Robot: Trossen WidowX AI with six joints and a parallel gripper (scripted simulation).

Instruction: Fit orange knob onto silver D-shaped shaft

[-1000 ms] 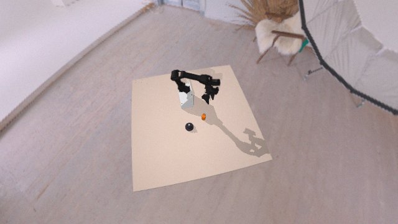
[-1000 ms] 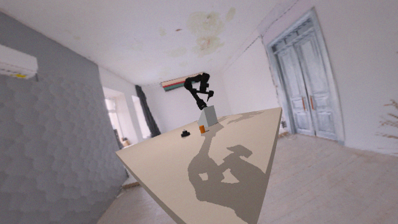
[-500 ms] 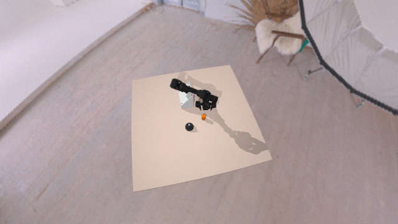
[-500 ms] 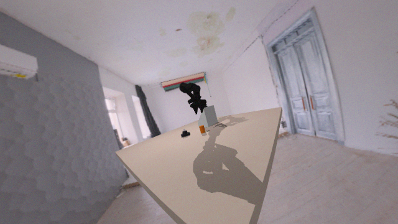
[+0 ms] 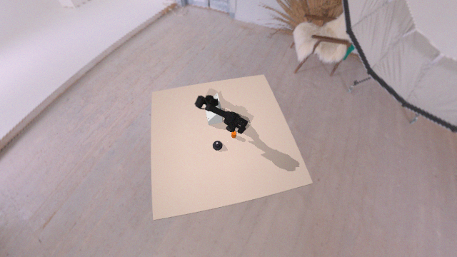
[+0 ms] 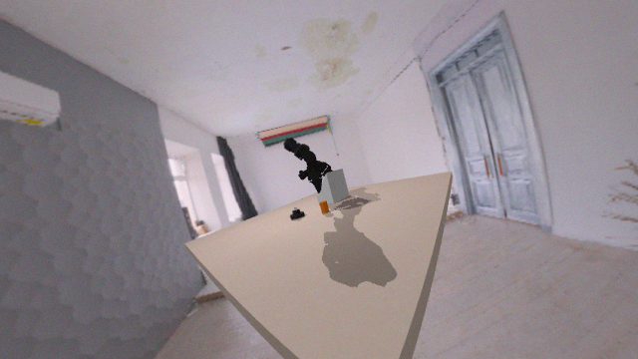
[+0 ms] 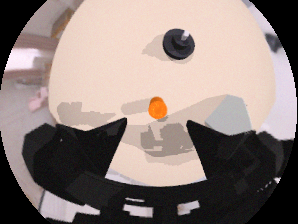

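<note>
My gripper tip is 7 cm above the orange knob. Round my gripper tip: round pedestal 16 cm to the right, 9 cm below, 8 cm ahead.
</note>
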